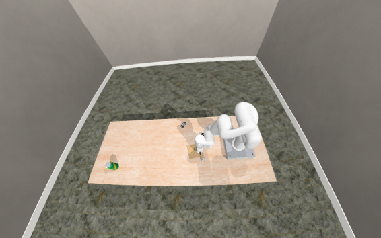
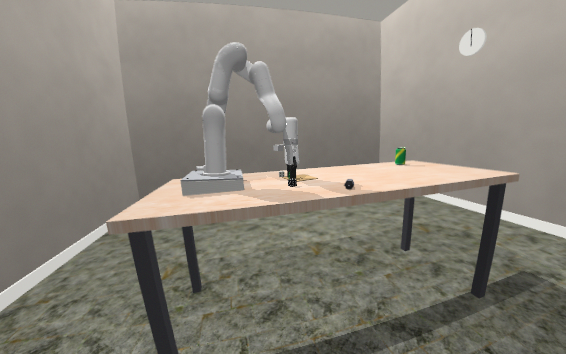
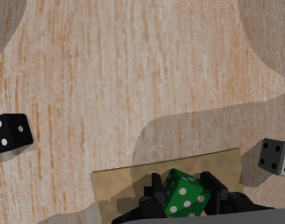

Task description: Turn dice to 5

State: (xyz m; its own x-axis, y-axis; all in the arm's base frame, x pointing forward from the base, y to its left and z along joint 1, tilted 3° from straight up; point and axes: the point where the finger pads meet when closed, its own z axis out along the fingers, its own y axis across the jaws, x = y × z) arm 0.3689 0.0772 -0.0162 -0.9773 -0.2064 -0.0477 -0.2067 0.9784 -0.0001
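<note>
My hand is 1 cm above the green die. The rest, counted from my hand: white die (5 cm behind, 9 cm to the left, 1 cm below); tan mat (4 cm ahead, 1 cm to the left, 2 cm below); black die (2 cm behind, 16 cm to the right, 1 cm below).
</note>
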